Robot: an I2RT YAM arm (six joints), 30 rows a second.
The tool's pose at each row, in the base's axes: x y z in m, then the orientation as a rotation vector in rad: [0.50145 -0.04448 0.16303 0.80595 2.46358 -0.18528]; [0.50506 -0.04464 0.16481 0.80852 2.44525 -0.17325]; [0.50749 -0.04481 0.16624 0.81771 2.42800 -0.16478]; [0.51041 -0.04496 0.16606 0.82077 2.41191 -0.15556]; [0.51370 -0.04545 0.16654 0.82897 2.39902 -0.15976]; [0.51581 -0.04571 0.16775 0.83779 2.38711 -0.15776]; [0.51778 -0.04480 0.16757 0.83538 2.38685 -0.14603]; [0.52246 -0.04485 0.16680 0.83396 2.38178 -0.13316]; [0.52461 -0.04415 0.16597 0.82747 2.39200 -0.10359]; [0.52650 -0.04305 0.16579 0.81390 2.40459 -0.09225]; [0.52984 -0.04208 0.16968 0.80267 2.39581 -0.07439]
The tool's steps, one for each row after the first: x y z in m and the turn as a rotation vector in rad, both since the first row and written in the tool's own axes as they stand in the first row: [-0.00347 0.00204 0.00016 -0.01105 -0.01406 0.00922]; [-0.00596 0.00336 0.00009 -0.01759 -0.02574 0.02186]; [-0.00792 0.00494 0.00159 -0.02616 -0.03795 0.03033]; [-0.01066 0.00647 0.00280 -0.02328 -0.04806 0.03860]; [-0.01286 0.00753 0.00280 -0.02436 -0.05595 0.04830]; [-0.01364 0.00941 0.00357 -0.03334 -0.05481 0.04919]; [-0.01643 0.01207 0.00634 -0.04373 -0.05750 0.05237]; [-0.01709 0.01386 0.00781 -0.06437 -0.04450 0.05116]; [-0.01771 0.01585 0.00850 -0.07373 -0.03479 0.04081]; [-0.02155 0.01872 0.00642 -0.09112 -0.04250 0.03949]
